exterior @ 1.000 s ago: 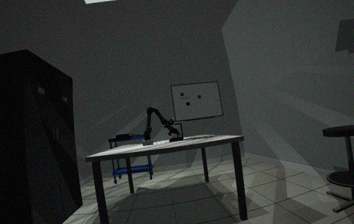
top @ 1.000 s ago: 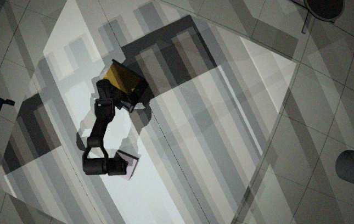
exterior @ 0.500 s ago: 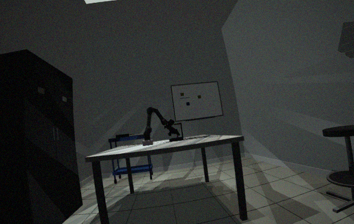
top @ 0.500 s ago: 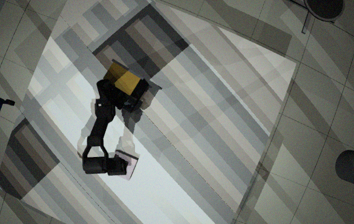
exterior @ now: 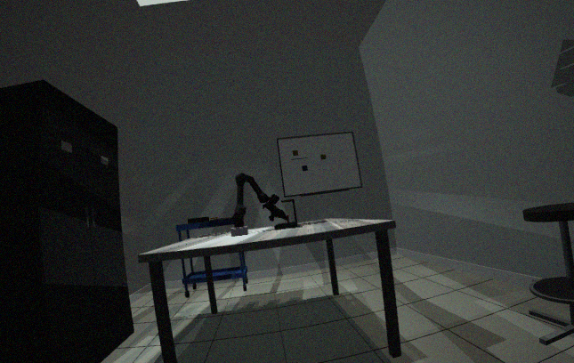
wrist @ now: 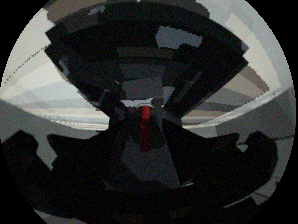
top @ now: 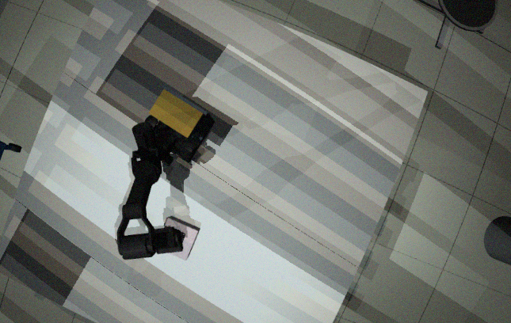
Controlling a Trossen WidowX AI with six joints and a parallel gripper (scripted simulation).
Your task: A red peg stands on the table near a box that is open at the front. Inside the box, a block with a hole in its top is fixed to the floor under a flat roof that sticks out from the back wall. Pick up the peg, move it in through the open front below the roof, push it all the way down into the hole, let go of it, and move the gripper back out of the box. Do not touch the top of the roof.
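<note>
Now: the red peg right at my gripper tip. From my gripper tip the other things lie so: yellow roof (2 cm ahead, 15 cm above).
</note>
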